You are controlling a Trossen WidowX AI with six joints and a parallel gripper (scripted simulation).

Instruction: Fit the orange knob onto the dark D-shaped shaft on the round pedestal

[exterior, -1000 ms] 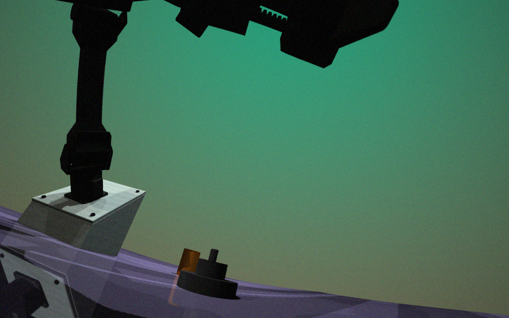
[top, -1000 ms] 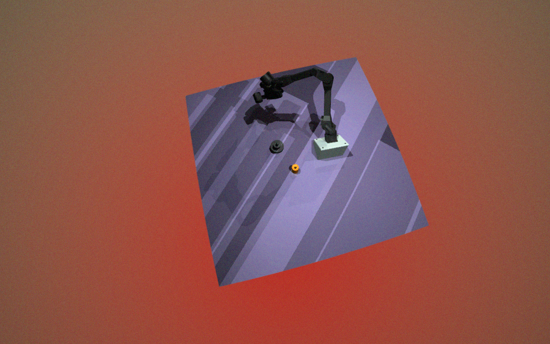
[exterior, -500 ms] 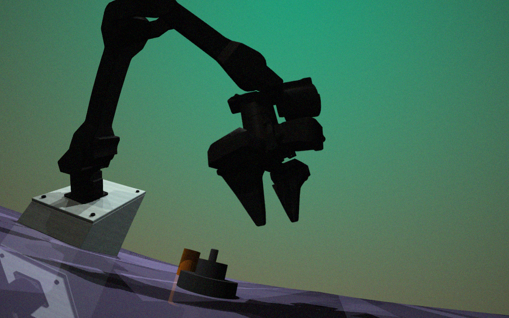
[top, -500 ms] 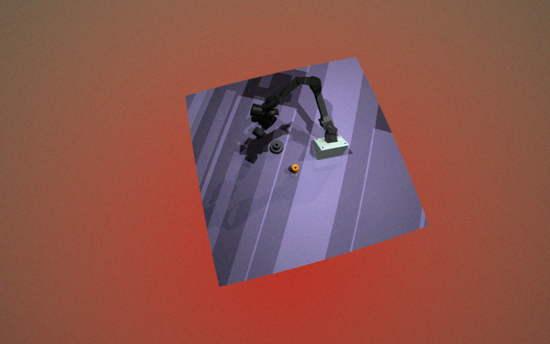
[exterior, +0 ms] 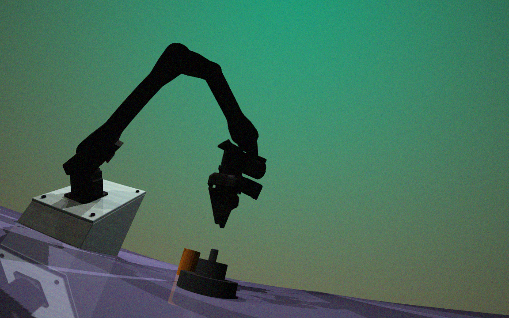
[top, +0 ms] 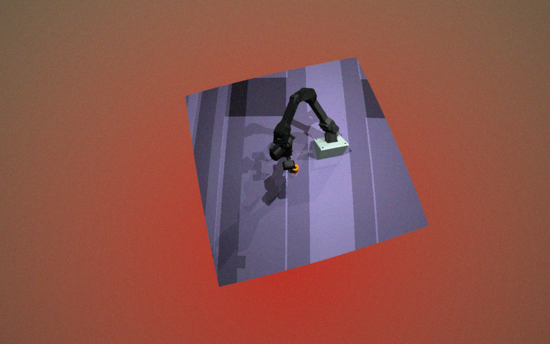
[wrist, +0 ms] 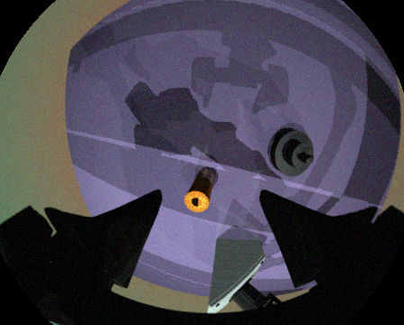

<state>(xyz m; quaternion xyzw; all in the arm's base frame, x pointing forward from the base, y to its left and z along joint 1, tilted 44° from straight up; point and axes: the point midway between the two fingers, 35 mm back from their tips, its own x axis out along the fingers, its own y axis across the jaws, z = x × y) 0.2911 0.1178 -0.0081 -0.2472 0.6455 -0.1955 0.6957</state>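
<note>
Now: gripper tip 100 mm above the orange knob, 50 mm past it and 30 mm to the right of it. The rest, counted from my gripper tip: dark round pedestal: 140 mm to the right, 100 mm below, 30 mm ahead.
</note>
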